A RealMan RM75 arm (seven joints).
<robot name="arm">
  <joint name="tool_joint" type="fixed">
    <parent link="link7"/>
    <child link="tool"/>
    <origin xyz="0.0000 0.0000 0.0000" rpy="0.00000 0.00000 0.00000"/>
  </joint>
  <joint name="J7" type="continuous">
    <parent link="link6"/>
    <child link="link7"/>
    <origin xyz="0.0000 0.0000 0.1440" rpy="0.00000 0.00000 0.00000"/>
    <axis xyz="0 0 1"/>
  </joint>
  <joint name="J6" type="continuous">
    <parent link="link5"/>
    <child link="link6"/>
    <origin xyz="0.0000 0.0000 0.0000" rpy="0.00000 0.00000 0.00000"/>
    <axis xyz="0 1 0"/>
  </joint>
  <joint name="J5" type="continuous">
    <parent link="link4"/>
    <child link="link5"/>
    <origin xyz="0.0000 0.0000 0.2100" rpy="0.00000 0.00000 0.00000"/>
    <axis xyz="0 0 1"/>
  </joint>
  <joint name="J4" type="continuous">
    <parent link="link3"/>
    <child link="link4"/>
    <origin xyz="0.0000 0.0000 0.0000" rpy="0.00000 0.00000 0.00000"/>
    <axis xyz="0 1 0"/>
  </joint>
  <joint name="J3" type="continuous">
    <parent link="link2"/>
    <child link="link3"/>
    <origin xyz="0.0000 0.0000 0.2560" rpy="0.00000 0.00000 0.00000"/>
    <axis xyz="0 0 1"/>
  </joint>
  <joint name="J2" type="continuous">
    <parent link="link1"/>
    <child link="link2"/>
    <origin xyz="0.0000 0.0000 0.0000" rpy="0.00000 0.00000 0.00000"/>
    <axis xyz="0 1 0"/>
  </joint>
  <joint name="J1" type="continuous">
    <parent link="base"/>
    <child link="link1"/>
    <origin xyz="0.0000 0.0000 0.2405" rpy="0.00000 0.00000 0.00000"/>
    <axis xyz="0 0 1"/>
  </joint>
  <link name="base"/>
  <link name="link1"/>
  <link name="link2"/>
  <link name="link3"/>
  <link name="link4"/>
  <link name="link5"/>
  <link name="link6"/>
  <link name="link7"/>
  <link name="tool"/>
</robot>
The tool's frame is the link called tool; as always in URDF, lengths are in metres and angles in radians. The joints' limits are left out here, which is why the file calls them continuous.
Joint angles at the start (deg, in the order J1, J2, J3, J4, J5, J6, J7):
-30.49, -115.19, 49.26, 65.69, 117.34, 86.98, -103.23
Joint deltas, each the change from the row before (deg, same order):
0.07, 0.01, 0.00, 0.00, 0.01, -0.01, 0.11
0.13, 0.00, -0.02, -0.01, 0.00, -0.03, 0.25
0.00, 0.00, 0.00, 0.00, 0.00, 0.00, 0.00
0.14, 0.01, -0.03, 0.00, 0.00, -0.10, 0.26
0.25, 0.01, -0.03, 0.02, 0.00, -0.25, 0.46
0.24, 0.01, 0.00, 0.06, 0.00, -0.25, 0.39
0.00, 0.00, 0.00, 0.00, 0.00, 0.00, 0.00
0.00, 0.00, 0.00, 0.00, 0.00, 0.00, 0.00
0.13, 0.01, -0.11, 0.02, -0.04, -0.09, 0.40
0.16, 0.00, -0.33, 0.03, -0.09, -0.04, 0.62
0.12, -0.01, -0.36, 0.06, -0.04, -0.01, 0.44
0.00, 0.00, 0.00, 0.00, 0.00, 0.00, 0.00
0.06, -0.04, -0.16, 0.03, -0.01, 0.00, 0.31
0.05, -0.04, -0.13, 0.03, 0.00, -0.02, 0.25
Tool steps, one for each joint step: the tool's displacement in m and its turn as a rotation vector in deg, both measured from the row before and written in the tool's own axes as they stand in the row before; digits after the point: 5 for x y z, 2 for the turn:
-0.00050, -0.00004, -0.00025, 0.04, -0.04, 0.05
-0.00092, -0.00005, -0.00041, 0.08, -0.03, 0.12
0.00000, 0.00000, 0.00000, 0.00, 0.00, 0.00
-0.00091, -0.00029, -0.00054, 0.17, -0.02, 0.13
-0.00153, -0.00060, -0.00089, 0.36, -0.02, 0.25
-0.00132, -0.00055, -0.00084, 0.36, -0.03, 0.24
0.00000, 0.00000, 0.00000, 0.00, 0.00, 0.00
0.00000, 0.00000, 0.00000, 0.00, 0.00, 0.00
-0.00070, -0.00043, -0.00079, 0.22, 0.07, 0.26
-0.00081, -0.00073, -0.00149, 0.33, 0.22, 0.36
-0.00057, -0.00074, -0.00147, 0.32, 0.20, 0.22
0.00000, 0.00000, 0.00000, 0.00, 0.00, 0.00
-0.00033, -0.00016, -0.00048, 0.12, 0.10, 0.19
-0.00027, -0.00015, -0.00037, 0.12, 0.08, 0.16

